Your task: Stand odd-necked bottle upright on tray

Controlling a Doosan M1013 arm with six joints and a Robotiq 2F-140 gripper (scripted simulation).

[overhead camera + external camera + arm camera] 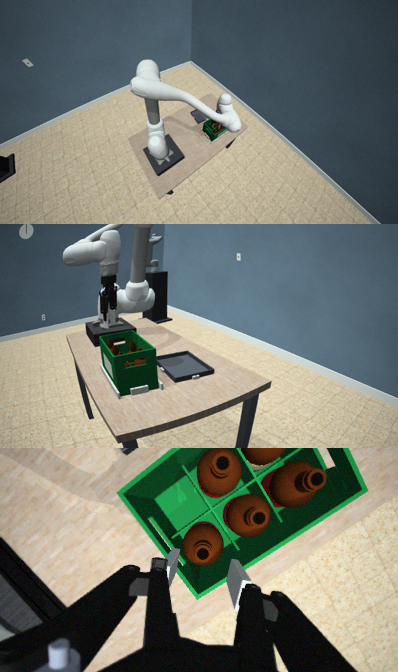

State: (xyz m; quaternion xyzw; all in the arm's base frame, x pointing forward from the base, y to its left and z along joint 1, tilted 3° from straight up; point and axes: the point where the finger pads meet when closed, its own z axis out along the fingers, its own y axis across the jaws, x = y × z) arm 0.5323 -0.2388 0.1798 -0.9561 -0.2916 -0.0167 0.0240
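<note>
The green crate lies 18 cm below my hand, 10 cm ahead of it and 2 cm to the left of it. Round my hand: dark tray (30 cm to the left, 25 cm below, 15 cm ahead); brown bottle (19 cm ahead, 17 cm below, 5 cm to the left).
</note>
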